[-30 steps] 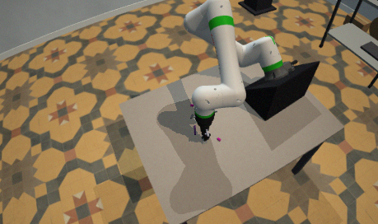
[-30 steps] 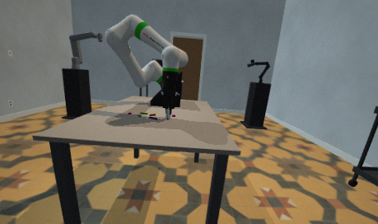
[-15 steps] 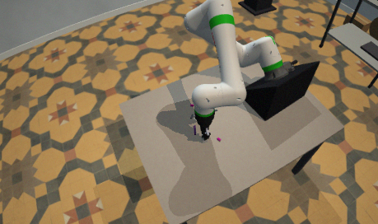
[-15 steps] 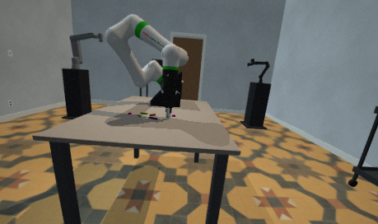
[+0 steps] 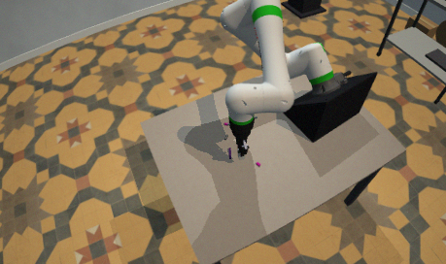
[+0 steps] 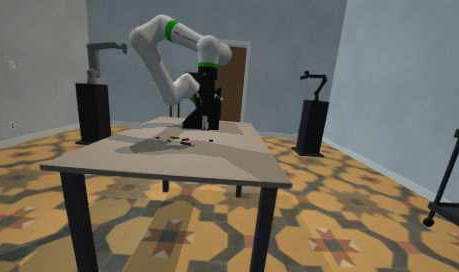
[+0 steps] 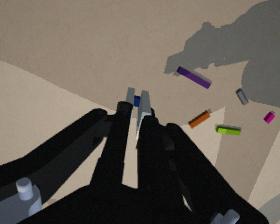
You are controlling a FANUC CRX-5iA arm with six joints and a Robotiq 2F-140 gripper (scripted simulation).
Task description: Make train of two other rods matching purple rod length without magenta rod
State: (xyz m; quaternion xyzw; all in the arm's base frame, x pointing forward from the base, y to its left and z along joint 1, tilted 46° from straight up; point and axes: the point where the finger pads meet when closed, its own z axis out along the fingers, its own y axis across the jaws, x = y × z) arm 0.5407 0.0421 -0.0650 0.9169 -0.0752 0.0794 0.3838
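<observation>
My gripper is now 90 mm past the lime rod, 180 mm to the left of it and 120 mm above it. From my hand the other things lie so: orange rod: 60 mm behind, 110 mm to the right, 120 mm below; then blue rod: 30 mm below; then purple rod: 10 mm ahead, 90 mm to the right, 120 mm below.
</observation>
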